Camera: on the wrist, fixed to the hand. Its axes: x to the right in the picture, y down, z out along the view.
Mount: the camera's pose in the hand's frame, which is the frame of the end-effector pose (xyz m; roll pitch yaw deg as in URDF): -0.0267 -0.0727 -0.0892 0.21 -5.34 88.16
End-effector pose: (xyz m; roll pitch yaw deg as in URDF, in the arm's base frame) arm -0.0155 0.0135 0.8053 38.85 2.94 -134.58
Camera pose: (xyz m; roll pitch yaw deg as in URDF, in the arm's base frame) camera 0.0069 0.0372 0.6917 5.90 -43.96 -49.97
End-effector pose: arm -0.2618 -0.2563 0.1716 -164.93 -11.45 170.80
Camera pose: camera -0.2229 -0.3102 0.2692 -167.12 19.59 86.93
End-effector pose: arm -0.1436 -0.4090 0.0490 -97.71 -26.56 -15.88
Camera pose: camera -0.2242 -0.4678 0.1122 -94.40 61.52 -20.85
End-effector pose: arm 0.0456 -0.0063 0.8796 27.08 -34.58 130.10
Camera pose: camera 0.0371 0.0413 0.7718 -38.48 -27.35 -121.67
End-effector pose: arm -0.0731 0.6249 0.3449 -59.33 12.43 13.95
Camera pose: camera -0.0674 0.5090 0.3673 18.34 52.79 117.61
